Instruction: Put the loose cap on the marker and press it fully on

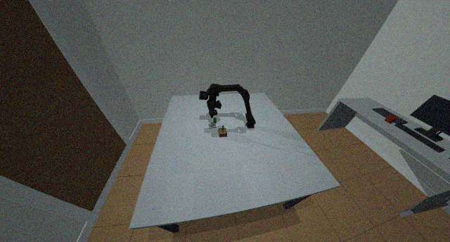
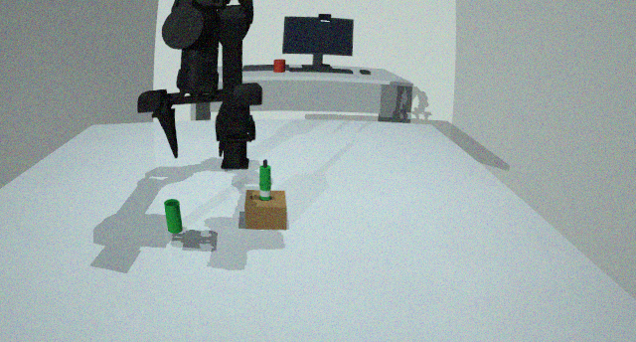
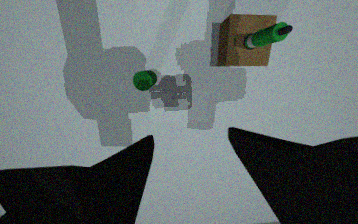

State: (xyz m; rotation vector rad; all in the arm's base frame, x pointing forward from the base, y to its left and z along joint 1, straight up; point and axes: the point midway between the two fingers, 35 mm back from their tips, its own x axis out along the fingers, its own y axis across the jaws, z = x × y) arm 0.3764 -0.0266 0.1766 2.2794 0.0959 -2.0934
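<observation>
Now: the green cap 40 mm behind my gripper tip, 60 mm to the right of it and 120 mm below it. The rest, counted from my gripper tip: brown holder block: 90 mm behind, 100 mm to the left, 120 mm below.
</observation>
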